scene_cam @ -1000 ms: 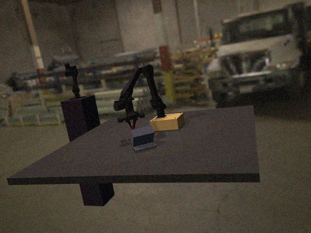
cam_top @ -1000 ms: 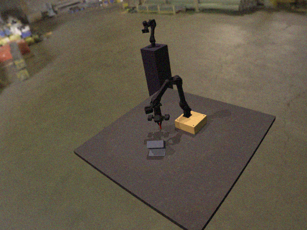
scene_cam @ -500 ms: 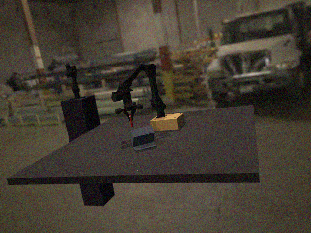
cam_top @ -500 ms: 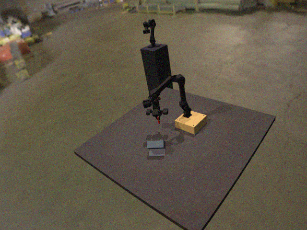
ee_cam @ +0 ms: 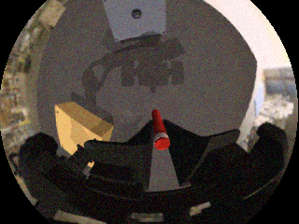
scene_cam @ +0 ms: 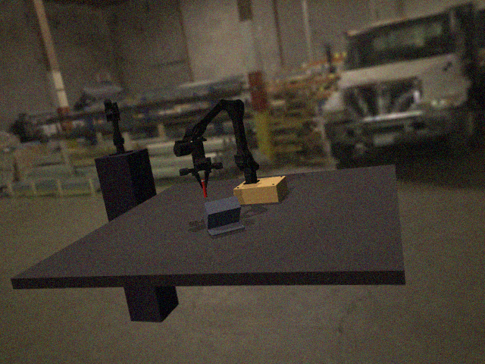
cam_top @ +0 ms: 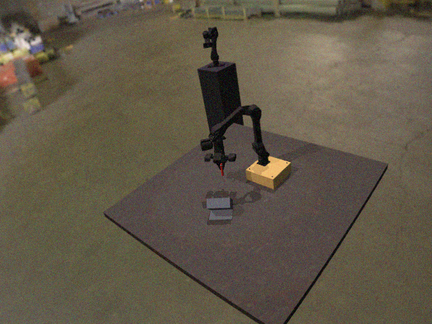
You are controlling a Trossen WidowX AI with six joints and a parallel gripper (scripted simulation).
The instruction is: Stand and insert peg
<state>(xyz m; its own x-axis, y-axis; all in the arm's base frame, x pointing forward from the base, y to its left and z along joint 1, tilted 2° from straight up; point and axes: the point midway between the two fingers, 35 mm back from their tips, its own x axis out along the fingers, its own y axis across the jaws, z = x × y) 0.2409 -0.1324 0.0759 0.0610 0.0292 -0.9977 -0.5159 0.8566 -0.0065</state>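
The grey sloped panel is 19 cm ahead of my gripper tip, 15 cm to the left of it and 6 cm below it. The rest, counted from my gripper tip: red peg (2 cm above); low grey foot (21 cm ahead, 17 cm to the left, 12 cm below).
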